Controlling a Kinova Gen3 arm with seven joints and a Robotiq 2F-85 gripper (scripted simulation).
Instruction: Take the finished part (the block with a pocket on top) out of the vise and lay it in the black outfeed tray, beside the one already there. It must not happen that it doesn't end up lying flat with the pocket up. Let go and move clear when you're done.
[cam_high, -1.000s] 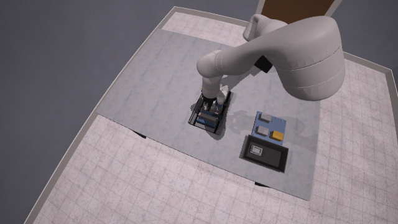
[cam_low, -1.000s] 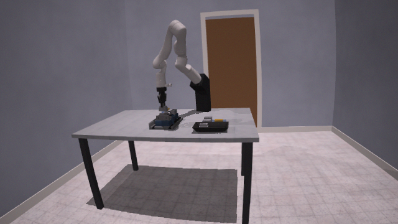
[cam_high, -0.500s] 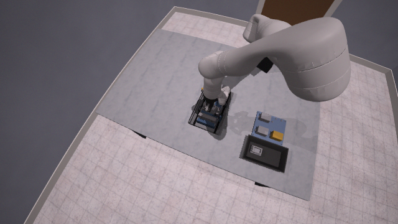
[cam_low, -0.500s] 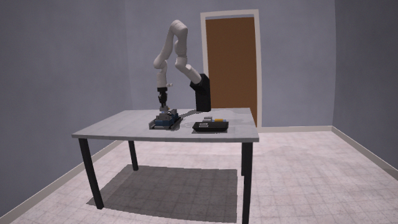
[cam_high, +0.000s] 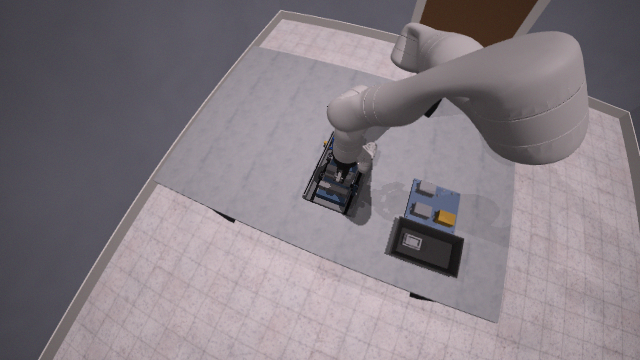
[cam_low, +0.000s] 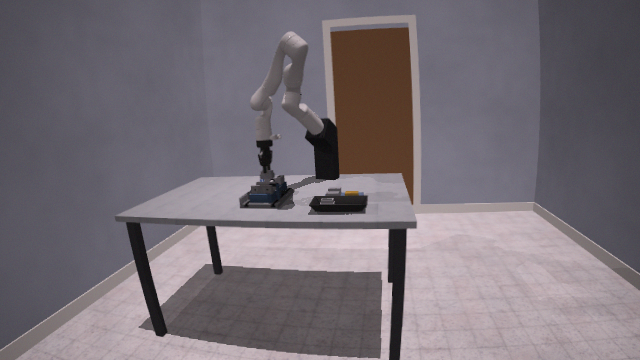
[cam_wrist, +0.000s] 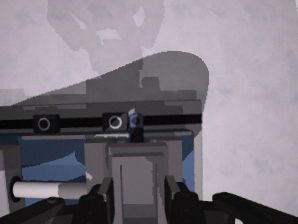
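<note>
My gripper is now 390 mm to the right of the yellow block, 140 mm above it and 60 mm past it. From my hand the other things lie so: blue plate (340 mm to the left, 160 mm below, 100 mm behind).
</note>
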